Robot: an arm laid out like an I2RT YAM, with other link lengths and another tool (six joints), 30 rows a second.
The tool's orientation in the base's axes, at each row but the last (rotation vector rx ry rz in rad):
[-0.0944 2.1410 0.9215]
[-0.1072 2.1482 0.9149]
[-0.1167 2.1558 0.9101]
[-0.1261 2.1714 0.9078]
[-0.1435 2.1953 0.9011]
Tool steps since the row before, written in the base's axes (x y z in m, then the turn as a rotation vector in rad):
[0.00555 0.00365 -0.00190 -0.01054 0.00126 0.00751]
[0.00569 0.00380 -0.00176 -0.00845 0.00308 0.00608]
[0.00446 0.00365 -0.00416 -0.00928 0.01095 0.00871]
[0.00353 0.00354 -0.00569 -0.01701 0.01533 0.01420]
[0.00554 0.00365 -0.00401 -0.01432 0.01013 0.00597]
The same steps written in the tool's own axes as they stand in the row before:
[-0.00169 -0.00037 0.00669 0.00234 0.00898 -0.00911]
[-0.00191 -0.00022 0.00680 0.00227 0.00876 -0.00600]
[0.00052 -0.00126 0.00698 0.00260 0.01638 -0.00262]
[0.00209 -0.00186 0.00704 0.00509 0.02550 -0.00706]
[-0.00064 -0.00151 0.00758 0.00788 0.01604 -0.00489]

